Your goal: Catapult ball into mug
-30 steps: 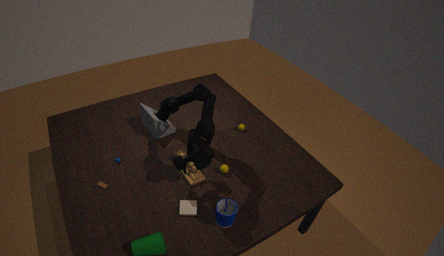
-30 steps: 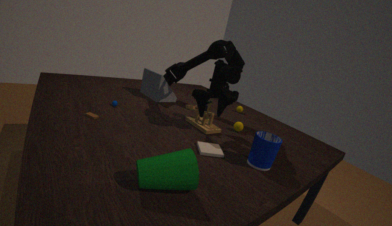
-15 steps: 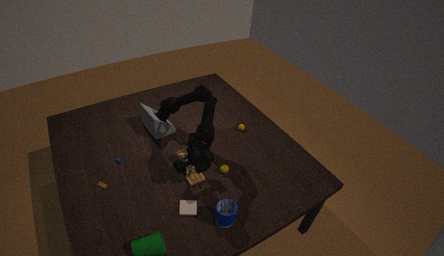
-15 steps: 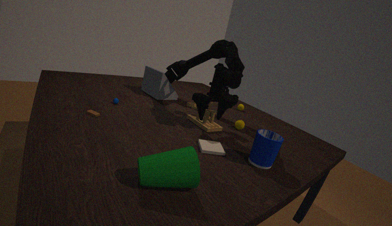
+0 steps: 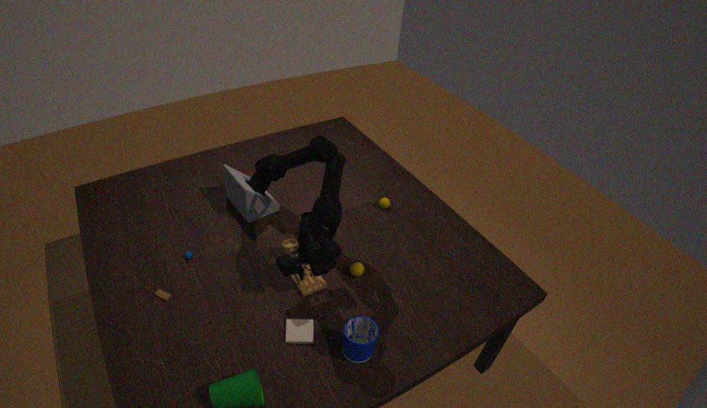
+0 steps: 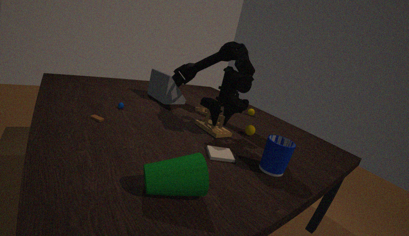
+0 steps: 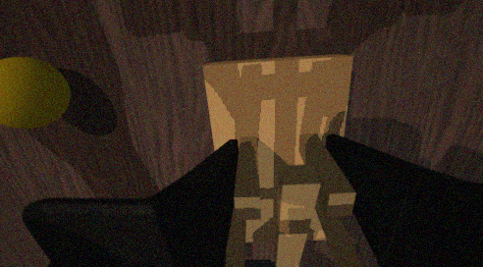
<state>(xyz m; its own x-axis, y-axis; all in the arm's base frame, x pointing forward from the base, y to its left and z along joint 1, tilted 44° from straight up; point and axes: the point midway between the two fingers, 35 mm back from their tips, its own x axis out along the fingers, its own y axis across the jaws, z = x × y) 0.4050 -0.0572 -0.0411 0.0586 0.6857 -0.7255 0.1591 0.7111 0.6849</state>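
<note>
Right now the dark ball is 18 cm to the left of my gripper tip, 18 cm behind it and 2 cm below it. Also, from my gripper tip: wooden catapult: 6 cm behind, 3 cm to the left, 2 cm above; then white tile: 13 cm to the right, 13 cm ahead, 3 cm below; then yellow ball: 14 cm to the left, 6 cm ahead, 1 cm below.
</note>
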